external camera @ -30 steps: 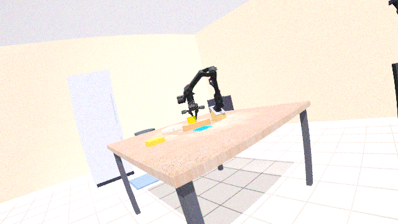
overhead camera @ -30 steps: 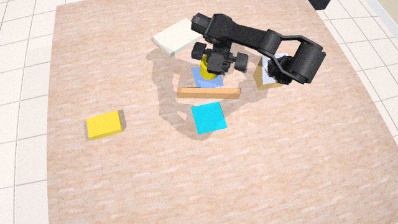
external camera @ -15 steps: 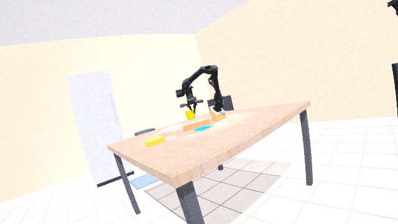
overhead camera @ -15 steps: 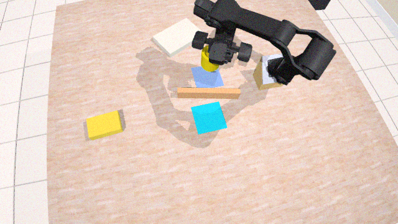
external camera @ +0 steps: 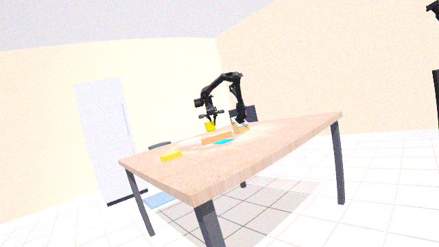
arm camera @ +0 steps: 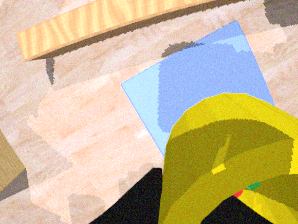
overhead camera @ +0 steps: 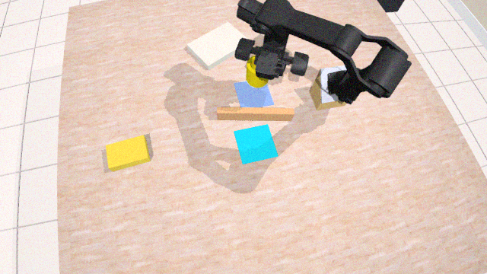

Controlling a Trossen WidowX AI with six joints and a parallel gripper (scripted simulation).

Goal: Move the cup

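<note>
My gripper tip is now 90 mm above the wooden block, 70 mm to the right of it and 50 mm short of it. From my gripper tip the other things lie so: yellow cup 20 mm to the right, 20 mm ahead.
</note>
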